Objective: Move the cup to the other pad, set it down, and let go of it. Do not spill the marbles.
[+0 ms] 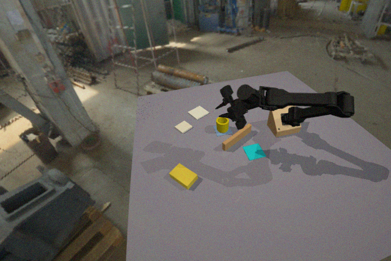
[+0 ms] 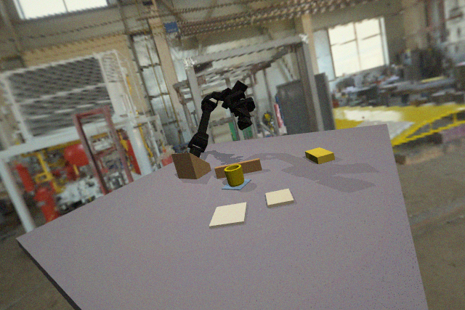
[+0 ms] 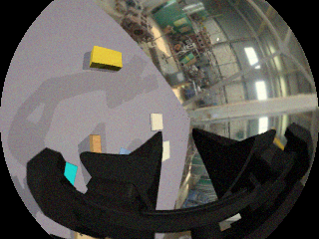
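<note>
My gripper tip is now 50 mm past the yellow cup, 120 mm to the left of it and 190 mm above it. Round my gripper tip: wooden bar 110 mm behind, 30 mm to the right, 210 mm below; cyan pad 170 mm behind, 60 mm to the left, 240 mm below.
</note>
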